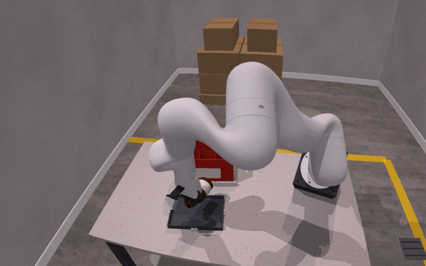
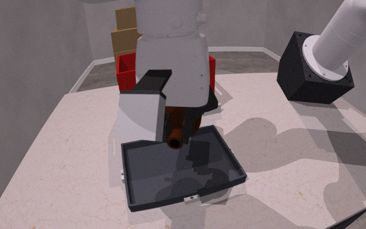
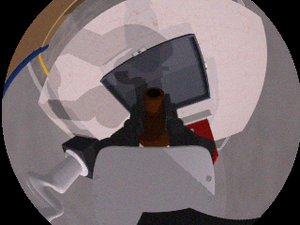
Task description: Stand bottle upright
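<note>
My hand is 2 cm past the brown bottle, 5 cm to the left of it and 2 cm above it. Also, from my hand: tray: 5 cm to the right, 14 cm below; red crate: 33 cm to the right, 7 cm below.
</note>
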